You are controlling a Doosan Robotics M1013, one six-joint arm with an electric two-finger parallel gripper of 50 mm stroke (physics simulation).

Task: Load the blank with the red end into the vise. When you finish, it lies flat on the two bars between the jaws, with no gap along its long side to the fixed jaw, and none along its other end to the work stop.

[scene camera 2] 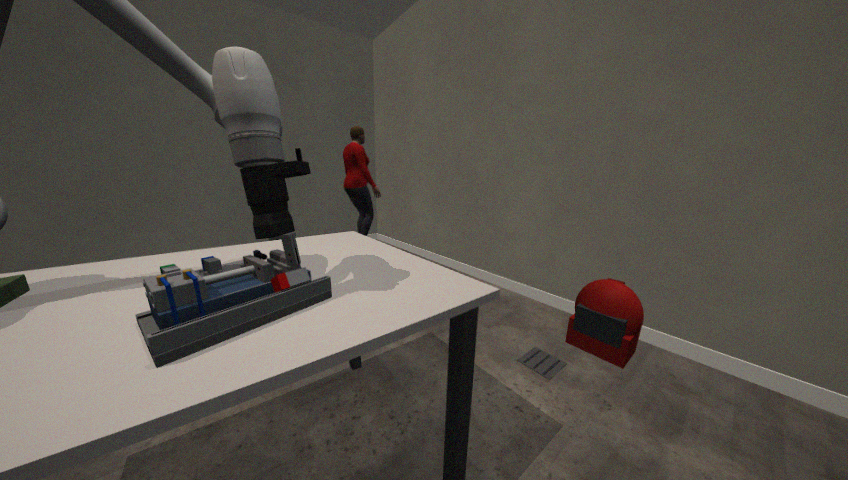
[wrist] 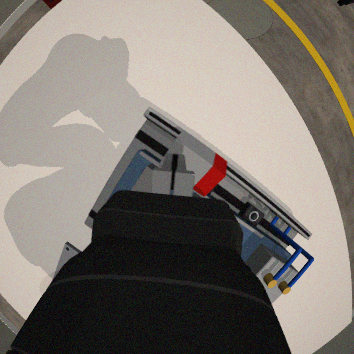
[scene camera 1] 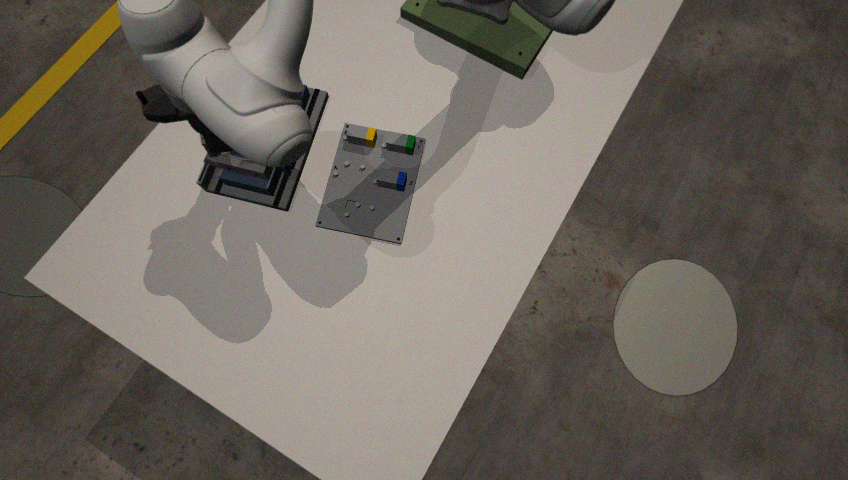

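Note:
The vise (scene camera 1: pixel 246 179) (scene camera 2: pixel 223 298) (wrist: pixel 127 175) has a blue body and grey jaws. The blank's red end (scene camera 2: pixel 279 281) (wrist: pixel 210 176) shows at the jaws, on the side of the long grey rail. The blank's other part is hidden by the gripper and the jaws, so its contact with the bars, fixed jaw and work stop cannot be judged. My gripper (scene camera 2: pixel 295 264) (wrist: pixel 174 165) points down at the jaws beside the red end. Its fingers stand together with a thin dark line between them, and no blank shows between them. In scene camera 1 the arm hides the fingertips.
A grey plate (scene camera 1: pixel 330 215) (wrist: pixel 64 257) beside the vise holds yellow (scene camera 1: pixel 370 137), green (scene camera 1: pixel 410 144) (scene camera 2: pixel 169 268) and blue (scene camera 1: pixel 401 181) (scene camera 2: pixel 208 262) ended blanks and small pins. Blue bent tubes (scene camera 2: pixel 170 300) (wrist: pixel 306 251) rise at one vise end. A green base (scene camera 1: pixel 476 38) stands farther back.

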